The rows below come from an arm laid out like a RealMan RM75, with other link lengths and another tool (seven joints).
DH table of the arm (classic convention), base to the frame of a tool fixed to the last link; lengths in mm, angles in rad. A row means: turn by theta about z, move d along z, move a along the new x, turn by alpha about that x. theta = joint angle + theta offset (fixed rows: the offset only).
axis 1: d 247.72; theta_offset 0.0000; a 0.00; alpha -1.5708
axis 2: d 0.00; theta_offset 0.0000; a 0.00; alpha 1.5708
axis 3: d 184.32; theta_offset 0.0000; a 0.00; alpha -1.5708
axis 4: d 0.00; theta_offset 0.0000; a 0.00; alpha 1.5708
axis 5: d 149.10; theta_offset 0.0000; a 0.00; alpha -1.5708
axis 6: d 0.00; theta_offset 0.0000; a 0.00; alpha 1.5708
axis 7: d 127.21; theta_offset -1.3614; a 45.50; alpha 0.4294
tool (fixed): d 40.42; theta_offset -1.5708; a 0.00; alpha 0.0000
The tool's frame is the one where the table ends.
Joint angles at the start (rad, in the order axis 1, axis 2, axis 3, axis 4, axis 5, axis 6, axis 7):
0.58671, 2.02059, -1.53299, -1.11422, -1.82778, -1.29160, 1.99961
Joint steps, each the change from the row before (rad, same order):
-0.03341, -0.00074, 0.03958, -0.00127, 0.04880, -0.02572, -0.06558
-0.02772, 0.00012, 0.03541, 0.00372, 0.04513, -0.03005, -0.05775
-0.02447, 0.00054, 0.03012, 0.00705, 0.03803, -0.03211, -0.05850
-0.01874, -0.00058, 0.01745, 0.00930, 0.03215, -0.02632, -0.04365
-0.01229, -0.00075, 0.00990, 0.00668, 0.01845, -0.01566, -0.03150
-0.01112, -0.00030, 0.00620, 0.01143, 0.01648, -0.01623, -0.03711
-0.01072, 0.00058, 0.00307, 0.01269, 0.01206, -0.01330, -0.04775
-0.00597, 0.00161, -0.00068, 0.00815, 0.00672, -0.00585, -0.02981
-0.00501, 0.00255, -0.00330, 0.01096, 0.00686, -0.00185, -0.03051
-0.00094, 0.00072, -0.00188, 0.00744, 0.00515, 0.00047, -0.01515
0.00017, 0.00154, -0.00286, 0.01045, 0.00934, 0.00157, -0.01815
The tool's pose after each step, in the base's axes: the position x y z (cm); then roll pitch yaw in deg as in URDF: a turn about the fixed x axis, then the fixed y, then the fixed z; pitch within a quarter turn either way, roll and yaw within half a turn. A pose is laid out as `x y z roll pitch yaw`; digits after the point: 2 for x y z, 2 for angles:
9.48 29.89 -0.68 -178.28 -39.29 150.00
9.48 29.68 -0.04 -176.78 -42.14 149.68
9.52 29.39 0.49 -175.44 -44.50 149.79
9.58 29.07 0.82 -174.04 -46.20 149.53
9.66 28.87 1.03 -173.45 -47.23 149.74
9.77 28.61 1.13 -172.79 -48.01 150.14
9.88 28.33 1.15 -172.70 -48.64 151.49
9.91 28.14 1.10 -172.66 -49.00 152.38
9.96 27.98 0.98 -172.68 -49.34 153.23
9.97 27.93 0.93 -172.71 -49.58 153.61
9.92 27.89 0.85 -172.60 -50.03 153.94

